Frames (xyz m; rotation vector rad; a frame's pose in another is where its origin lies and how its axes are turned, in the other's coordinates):
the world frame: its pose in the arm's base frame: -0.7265 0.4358 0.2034 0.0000 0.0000 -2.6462
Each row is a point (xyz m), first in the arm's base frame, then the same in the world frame.
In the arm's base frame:
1: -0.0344 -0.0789 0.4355
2: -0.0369 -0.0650 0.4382
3: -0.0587 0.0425 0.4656
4: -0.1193 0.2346 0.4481
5: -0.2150 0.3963 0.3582
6: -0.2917 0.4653 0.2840
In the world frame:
1: -0.3642 0.7818 0.2321
2: -0.3686 0.7684 0.2348
3: -0.4006 0.6635 0.2622
4: -0.4386 0.4657 0.2447
5: -0.4312 0.2779 0.1548
6: -0.3966 0.1807 0.0806

